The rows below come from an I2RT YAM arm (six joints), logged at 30 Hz.
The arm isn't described. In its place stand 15 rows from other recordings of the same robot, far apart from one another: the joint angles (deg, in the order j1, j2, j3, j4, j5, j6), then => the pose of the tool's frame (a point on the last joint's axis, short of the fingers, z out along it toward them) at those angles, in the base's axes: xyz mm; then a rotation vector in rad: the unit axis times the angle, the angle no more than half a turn.
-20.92, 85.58, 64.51, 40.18, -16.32, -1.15 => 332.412 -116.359 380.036 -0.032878 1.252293 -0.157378
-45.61, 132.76, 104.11, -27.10, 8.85, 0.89 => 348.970 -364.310 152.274 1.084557 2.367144 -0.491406
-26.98, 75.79, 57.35, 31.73, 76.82, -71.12 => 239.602 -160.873 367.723 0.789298 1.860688 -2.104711
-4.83, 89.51, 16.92, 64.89, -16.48, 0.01 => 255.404 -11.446 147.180 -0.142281 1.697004 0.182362
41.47, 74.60, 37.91, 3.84, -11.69, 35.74 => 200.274 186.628 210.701 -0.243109 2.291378 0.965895
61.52, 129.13, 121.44, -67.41, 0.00, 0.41 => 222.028 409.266 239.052 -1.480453 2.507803 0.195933
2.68, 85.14, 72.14, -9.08, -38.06, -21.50 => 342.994 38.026 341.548 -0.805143 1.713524 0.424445
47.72, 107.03, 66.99, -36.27, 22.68, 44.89 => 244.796 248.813 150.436 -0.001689 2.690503 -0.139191
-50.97, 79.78, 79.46, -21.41, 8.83, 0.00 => 197.210 -251.951 391.522 0.962459 1.774008 -0.728403
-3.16, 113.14, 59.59, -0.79, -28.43, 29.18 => 379.318 -3.967 109.277 0.506620 2.487457 0.807680
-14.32, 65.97, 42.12, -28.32, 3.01, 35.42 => 220.477 -58.210 223.907 1.063995 2.242201 0.091605
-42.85, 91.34, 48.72, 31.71, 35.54, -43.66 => 241.200 -251.971 236.195 0.506995 1.972259 -1.573312
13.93, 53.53, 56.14, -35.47, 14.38, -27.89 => 192.575 38.656 338.034 -0.628513 2.058309 -0.410930
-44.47, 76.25, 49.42, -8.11, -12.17, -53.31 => 213.737 -199.302 250.586 -0.299256 2.242694 -0.728847
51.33, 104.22, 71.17, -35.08, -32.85, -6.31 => 210.885 294.417 189.659 -1.514825 2.416737 0.986128
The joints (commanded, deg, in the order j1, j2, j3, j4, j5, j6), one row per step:
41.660 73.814 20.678 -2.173 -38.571 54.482
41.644 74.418 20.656 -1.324 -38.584 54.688
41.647 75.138 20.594 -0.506 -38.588 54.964
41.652 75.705 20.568 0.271 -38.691 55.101
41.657 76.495 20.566 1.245 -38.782 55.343
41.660 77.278 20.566 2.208 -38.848 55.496
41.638 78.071 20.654 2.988 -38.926 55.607
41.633 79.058 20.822 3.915 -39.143 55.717
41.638 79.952 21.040 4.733 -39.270 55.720
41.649 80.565 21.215 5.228 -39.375 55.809
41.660 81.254 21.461 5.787 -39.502 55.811
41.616 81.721 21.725 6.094 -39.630 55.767
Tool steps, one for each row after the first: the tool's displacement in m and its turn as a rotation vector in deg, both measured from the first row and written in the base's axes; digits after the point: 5 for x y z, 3 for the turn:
0.00096 0.00079 -0.00113 0.139 -0.002 -0.141
0.00172 0.00148 -0.00284 0.144 0.183 -0.313
0.00246 0.00223 -0.00393 0.318 0.207 -0.336
0.00351 0.00324 -0.00544 0.475 0.306 -0.433
0.00454 0.00422 -0.00696 0.623 0.325 -0.488
0.00572 0.00521 -0.00833 0.711 0.397 -0.535
0.00720 0.00665 -0.00984 0.905 0.520 -0.483
0.00874 0.00812 -0.01101 1.076 0.486 -0.405
0.00977 0.00916 -0.01180 1.170 0.569 -0.389
0.01110 0.01048 -0.01250 1.323 0.554 -0.304
0.01238 0.01148 -0.01265 1.473 0.512 -0.244

